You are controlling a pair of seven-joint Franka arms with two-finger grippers.
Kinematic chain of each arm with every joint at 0, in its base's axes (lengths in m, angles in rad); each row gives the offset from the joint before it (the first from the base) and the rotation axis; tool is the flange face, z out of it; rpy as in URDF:
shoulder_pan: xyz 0 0 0.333 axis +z
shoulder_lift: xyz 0 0 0 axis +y
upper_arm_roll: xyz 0 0 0.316 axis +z
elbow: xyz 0.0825 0 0 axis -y
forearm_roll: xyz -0.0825 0 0.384 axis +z
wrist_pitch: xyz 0 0 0 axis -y
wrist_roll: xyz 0.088 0 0 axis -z
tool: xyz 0 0 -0.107 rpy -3.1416 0 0
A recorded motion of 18 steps. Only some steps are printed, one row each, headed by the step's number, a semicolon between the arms.
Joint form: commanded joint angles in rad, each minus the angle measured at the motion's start. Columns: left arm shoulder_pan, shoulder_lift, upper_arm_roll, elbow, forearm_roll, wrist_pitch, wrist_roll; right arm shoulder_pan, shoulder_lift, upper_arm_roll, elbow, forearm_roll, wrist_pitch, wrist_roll.
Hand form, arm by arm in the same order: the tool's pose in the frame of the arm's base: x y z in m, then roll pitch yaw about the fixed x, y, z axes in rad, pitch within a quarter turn. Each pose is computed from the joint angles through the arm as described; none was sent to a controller.
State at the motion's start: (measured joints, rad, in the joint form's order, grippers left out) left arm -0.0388 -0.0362 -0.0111 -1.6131 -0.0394 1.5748 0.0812; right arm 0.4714 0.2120 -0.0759 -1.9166 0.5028 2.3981 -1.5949
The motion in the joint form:
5: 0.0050 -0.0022 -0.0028 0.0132 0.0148 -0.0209 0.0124; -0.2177 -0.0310 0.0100 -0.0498 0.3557 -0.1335 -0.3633
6: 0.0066 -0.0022 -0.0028 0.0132 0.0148 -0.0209 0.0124; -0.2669 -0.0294 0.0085 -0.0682 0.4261 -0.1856 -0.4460
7: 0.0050 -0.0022 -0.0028 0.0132 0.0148 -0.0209 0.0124; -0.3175 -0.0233 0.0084 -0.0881 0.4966 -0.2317 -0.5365
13: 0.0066 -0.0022 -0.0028 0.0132 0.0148 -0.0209 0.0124; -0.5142 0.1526 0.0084 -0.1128 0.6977 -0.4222 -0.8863
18: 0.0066 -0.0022 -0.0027 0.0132 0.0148 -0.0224 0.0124; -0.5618 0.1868 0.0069 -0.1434 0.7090 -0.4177 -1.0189
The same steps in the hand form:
5: 0.5400 -0.0286 0.6304 3.1169 0.0053 -0.1417; 0.5950 0.1346 0.4004 2.9153 -0.6486 1.6941
6: 0.5400 -0.0277 0.6304 3.1169 0.0053 -0.1401; 0.5932 0.1099 0.3892 2.9218 -0.7090 1.6964
7: 0.5400 -0.0286 0.6304 3.1169 0.0053 -0.1417; 0.5907 0.0855 0.3761 2.9099 -0.7688 1.7092
13: 0.5400 -0.0277 0.6304 3.1169 0.0053 -0.1401; 0.5810 -0.0037 0.2664 2.8757 -0.9823 1.7524
18: 0.5398 -0.0277 0.6302 3.1168 0.0068 -0.1400; 0.5677 -0.0310 0.2356 2.7937 -0.9652 1.8302

